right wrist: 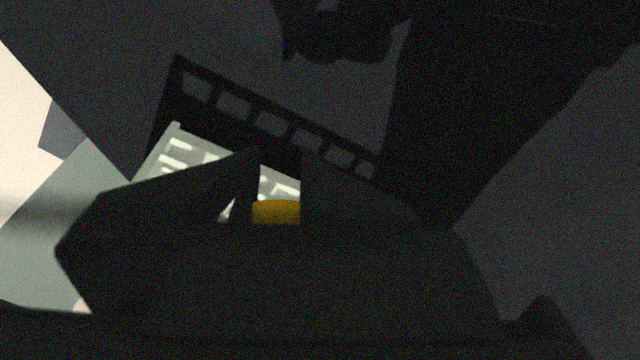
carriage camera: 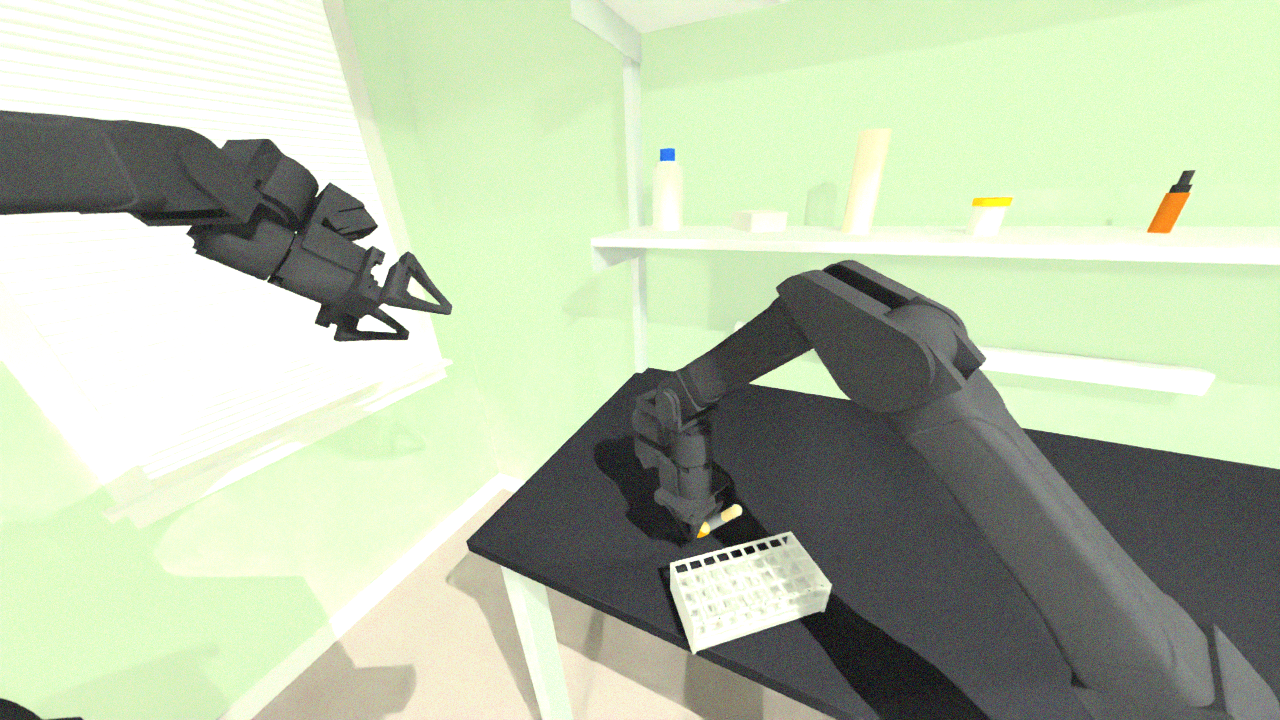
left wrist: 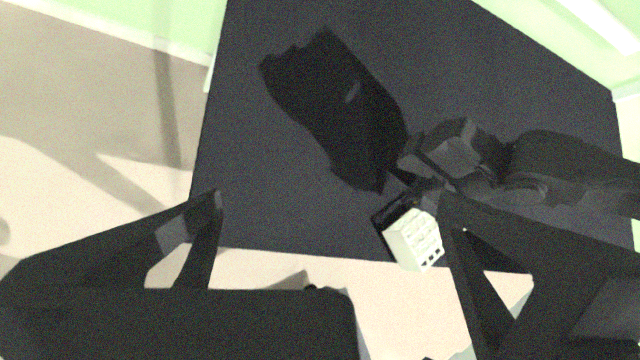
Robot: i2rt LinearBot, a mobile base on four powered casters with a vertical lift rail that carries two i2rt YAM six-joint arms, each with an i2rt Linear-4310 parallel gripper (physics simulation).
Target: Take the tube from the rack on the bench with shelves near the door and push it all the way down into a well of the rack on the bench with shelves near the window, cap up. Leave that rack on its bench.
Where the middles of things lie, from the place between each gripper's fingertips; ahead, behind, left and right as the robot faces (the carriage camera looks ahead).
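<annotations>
With the tube with yellow cap (right wrist: 278,212) as the reference, my left gripper is 100 mm past it, 280 mm above it and 380 mm to the left of it. The white tube rack (carriage camera: 727,603) is 150 mm behind my left hand, 370 mm below it and 410 mm to the right of it.
From my right hand, the tube with yellow cap is 30 mm to the right, 30 mm behind and 60 mm above, while the white tube rack is 20 mm below, 60 mm to the right and 70 mm behind. By its middle, the tube with yellow cap is nearer to my right hand than to my left gripper. The white tube rack, too, is by its middle nearer to my right hand than to my left gripper.
</annotations>
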